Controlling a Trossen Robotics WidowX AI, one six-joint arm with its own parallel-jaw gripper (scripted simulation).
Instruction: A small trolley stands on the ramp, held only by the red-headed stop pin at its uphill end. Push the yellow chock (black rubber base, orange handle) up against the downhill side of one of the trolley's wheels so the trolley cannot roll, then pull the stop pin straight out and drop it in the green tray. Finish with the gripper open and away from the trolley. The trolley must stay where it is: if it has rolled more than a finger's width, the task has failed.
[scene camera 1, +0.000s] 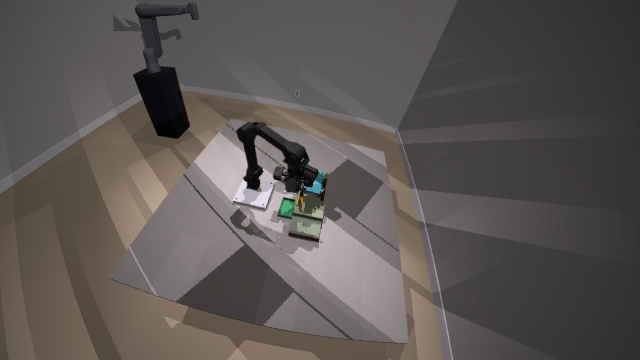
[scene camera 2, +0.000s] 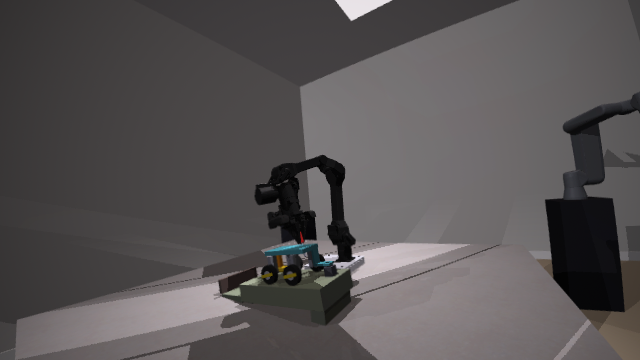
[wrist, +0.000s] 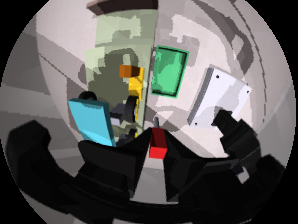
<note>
My gripper (scene camera 2: 301, 243) carries a red-headed stop pin. I also see a trolley (scene camera 2: 292, 273).
The trolley is seen too in the wrist view (wrist: 94, 120). My gripper also shows in the wrist view (wrist: 156, 131).
</note>
